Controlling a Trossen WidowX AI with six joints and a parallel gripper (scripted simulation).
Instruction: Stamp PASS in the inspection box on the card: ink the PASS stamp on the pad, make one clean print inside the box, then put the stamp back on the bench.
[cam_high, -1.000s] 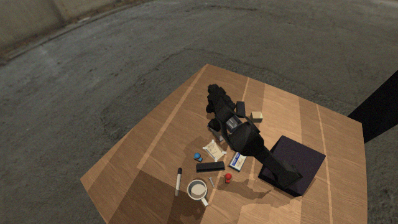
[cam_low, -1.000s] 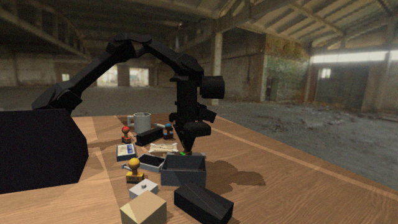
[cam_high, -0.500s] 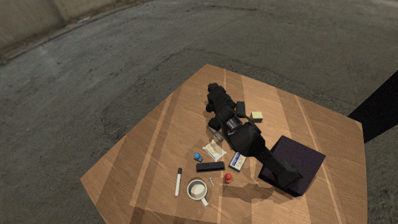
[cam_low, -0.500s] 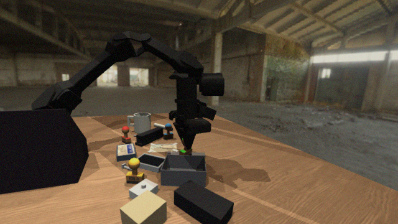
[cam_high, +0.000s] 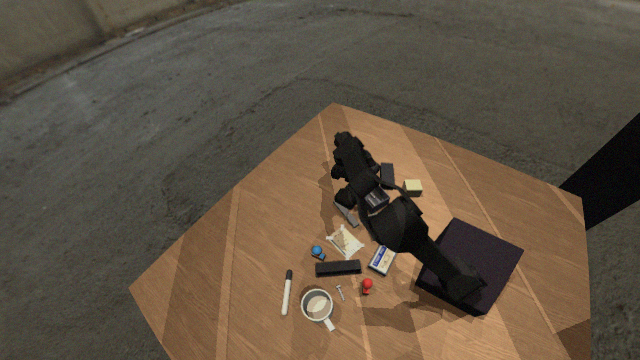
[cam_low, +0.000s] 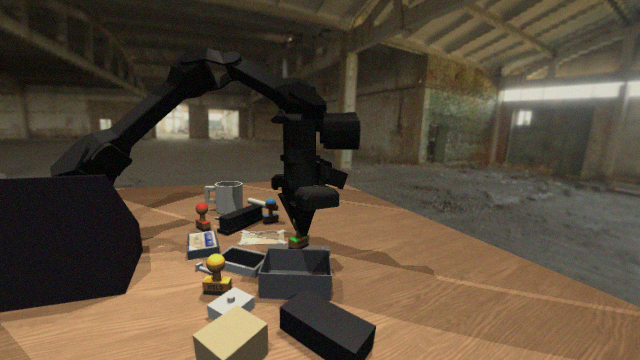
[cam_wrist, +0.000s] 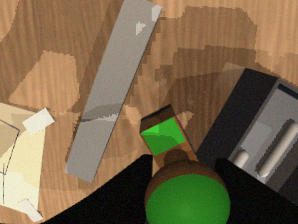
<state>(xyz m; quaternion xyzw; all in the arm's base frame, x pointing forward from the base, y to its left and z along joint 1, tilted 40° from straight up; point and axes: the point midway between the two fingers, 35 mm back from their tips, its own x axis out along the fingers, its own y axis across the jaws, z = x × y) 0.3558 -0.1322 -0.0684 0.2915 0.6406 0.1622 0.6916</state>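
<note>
My gripper tip is 100 mm past the ink pad, 50 mm to the right of it and 60 mm above it. The rest, counted from my gripper tip: grey box: 40 mm behind, 60 mm to the right, 50 mm below; then flat grey bar: 20 mm ahead, 40 mm to the left, 60 mm below; then green-knobbed stamp: 10 mm below.
</note>
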